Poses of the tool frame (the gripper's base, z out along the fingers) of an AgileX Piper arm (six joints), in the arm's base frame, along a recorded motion.
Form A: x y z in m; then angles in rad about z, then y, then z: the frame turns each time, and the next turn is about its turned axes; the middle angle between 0 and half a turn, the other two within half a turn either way.
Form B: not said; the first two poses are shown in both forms.
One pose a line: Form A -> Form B
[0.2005 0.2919 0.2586 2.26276 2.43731 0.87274] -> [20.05 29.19 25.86 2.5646 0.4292 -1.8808]
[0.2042 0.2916 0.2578 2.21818 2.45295 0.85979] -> [20.42 29.16 25.78 2.5840 0.4276 -1.9074]
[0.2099 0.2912 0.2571 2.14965 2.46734 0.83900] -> [20.99 29.12 25.71 2.6052 0.4303 -1.9509]
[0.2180 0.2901 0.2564 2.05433 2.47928 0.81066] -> [21.80 29.01 25.64 2.6272 0.4375 -2.0147]
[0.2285 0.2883 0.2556 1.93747 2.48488 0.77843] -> [22.85 28.83 25.56 2.6455 0.4497 -2.0983]
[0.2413 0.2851 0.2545 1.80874 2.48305 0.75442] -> [24.13 28.51 25.45 2.6543 0.4622 -2.2041]
